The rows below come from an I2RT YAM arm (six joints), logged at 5 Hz.
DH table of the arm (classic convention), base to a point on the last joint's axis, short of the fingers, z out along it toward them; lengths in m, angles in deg. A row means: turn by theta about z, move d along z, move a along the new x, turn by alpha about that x. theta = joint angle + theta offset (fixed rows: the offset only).
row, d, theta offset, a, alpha
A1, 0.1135, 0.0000, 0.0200, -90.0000
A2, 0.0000, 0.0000, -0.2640, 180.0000
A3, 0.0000, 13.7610, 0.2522, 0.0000
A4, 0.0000, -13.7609, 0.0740, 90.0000
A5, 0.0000, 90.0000, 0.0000, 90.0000
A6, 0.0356, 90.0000, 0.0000, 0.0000
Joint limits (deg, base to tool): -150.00..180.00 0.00..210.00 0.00..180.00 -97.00..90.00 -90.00..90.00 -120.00..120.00
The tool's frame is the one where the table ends.
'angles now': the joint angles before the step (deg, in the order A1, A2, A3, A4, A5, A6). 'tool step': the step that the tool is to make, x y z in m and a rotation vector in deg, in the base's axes. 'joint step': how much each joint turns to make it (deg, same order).
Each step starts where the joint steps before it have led.
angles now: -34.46 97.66 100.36 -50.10 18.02 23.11
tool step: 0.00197 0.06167 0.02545 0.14 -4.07 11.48
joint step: 8.42 -6.51 -2.00 -0.88 -3.69 -0.70
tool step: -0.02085 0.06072 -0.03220 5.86 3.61 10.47
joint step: 8.28 -9.31 -14.49 -0.61 -4.48 1.23
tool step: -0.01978 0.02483 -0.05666 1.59 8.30 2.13
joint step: 3.96 -4.67 -14.68 1.40 1.66 1.06
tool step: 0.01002 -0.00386 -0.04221 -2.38 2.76 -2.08
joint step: 0.18 3.07 -6.78 7.63 3.70 0.44
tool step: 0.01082 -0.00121 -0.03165 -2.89 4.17 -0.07
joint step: 0.70 4.49 -2.91 4.33 3.69 -1.14
